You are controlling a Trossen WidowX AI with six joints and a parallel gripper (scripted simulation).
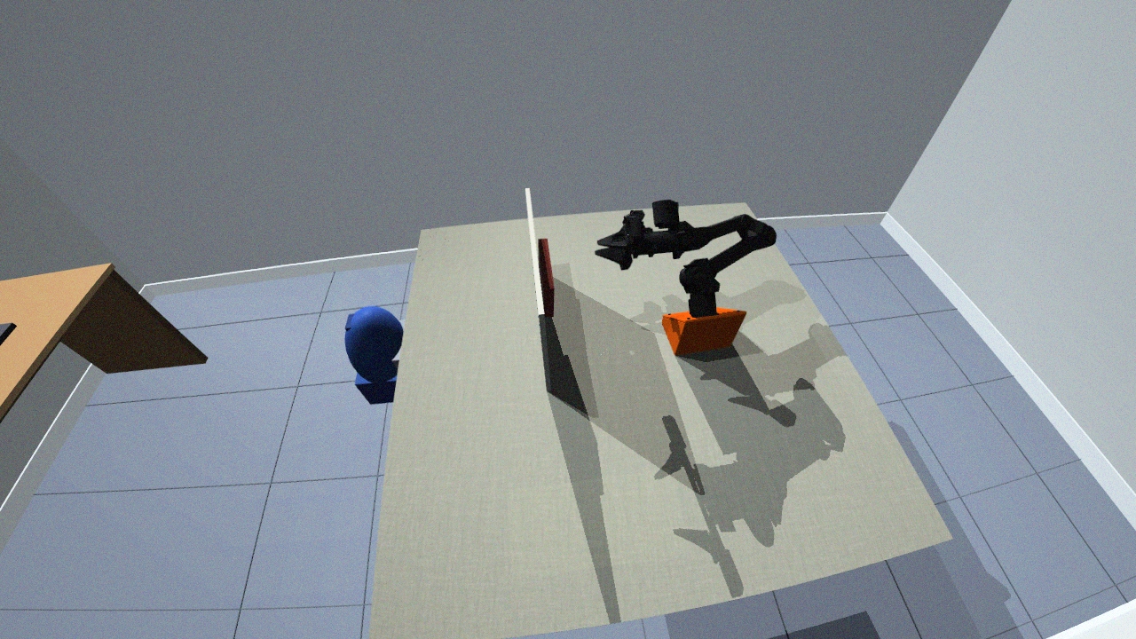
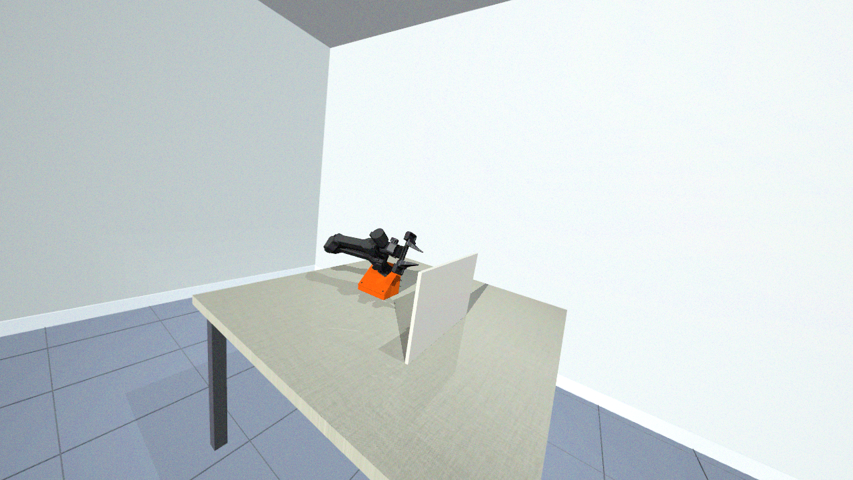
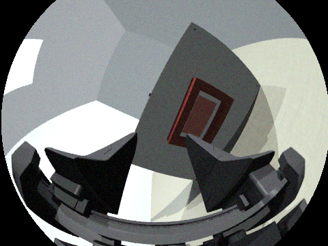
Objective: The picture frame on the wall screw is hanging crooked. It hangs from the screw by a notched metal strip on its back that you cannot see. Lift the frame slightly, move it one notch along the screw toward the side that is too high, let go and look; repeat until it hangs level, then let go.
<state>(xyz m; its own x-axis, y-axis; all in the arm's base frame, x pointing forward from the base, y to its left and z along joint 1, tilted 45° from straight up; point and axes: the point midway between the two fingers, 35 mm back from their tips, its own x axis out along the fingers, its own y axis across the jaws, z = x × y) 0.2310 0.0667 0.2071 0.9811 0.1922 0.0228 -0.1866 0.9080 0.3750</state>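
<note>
My gripper tip is 14 cm short of the dark red picture frame and 11 cm above it. Round my gripper tip: white wall panel: 15 cm ahead, 1 cm to the left, 12 cm below.
</note>
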